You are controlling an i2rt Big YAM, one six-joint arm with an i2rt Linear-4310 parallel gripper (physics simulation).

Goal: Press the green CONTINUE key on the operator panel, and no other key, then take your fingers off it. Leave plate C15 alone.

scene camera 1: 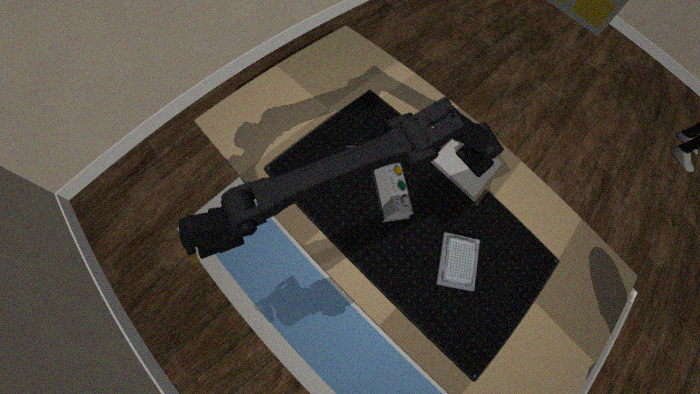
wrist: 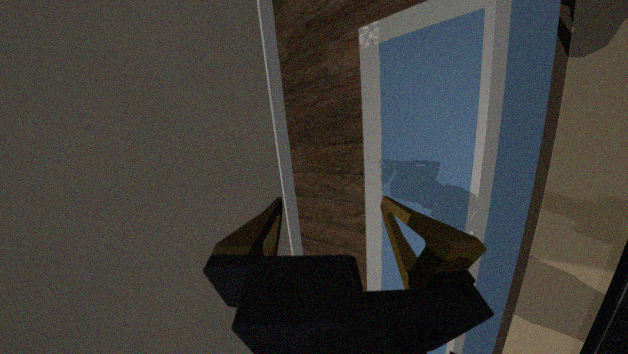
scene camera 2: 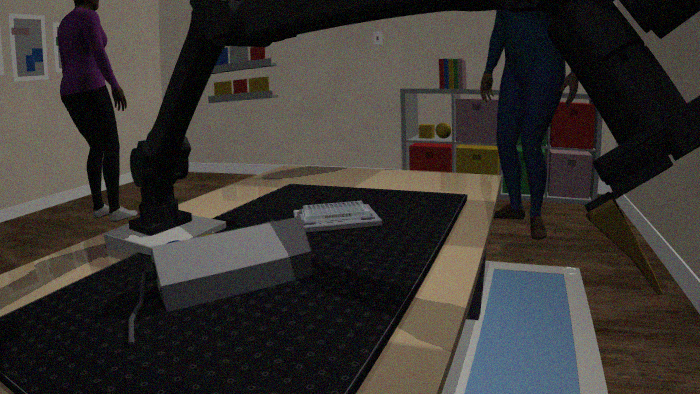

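Pixels of known places: gripper, between the fingertips: (scene camera 1: 204, 247) (wrist: 332, 201); arm's base, origin of its link: (scene camera 1: 474, 158) (scene camera 2: 160, 224).
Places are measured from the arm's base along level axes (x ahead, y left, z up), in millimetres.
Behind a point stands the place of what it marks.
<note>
The operator panel (scene camera 1: 386, 188) @(x 349, y -92, z 54 mm) (scene camera 2: 225, 265) @(x 338, y -140, z 30 mm) is a light grey sloped box on the black board (scene camera 1: 510, 290) @(x 227, y 397, z -15 mm) (scene camera 2: 240, 345) @(x 433, y -227, z -15 mm). Its green key (scene camera 1: 401, 185) @(x 307, y -72, z 57 mm) shows in scene camera 1 below a yellow key (scene camera 1: 398, 170) @(x 281, y -114, z 55 mm); the arm covers the panel's upper end. In scene camera 2 the keys face away. A pale well plate (scene camera 1: 461, 259) @(x 298, y 211, z 10 mm) (scene camera 2: 337, 215) @(x 326, y 179, z 8 mm) lies on the board, apart from the panel; no label is readable. My gripper (wrist: 332, 201) @(x 851, y -223, z 145 mm) is open and empty, out beyond the table edge, away from panel and plate. One gold finger (scene camera 2: 620, 240) @(x 774, y -231, z 156 mm) shows in scene camera 2.
A blue-topped bench (scene camera 1: 370, 345) (scene camera 2: 520, 330) (wrist: 430, 100) with a pale rim runs beside the wooden table (scene camera 1: 320, 55) @(x 126, y -734, z -28 mm). The arm's base stands on a white block (scene camera 1: 457, 167) @(x 76, y -15, z -3 mm) (scene camera 2: 125, 242) @(x 15, y -105, z -4 mm). A thin grey cable (scene camera 2: 132, 320) @(x 284, y -271, z -9 mm) lies by the panel. Two people stand beyond the table.
</note>
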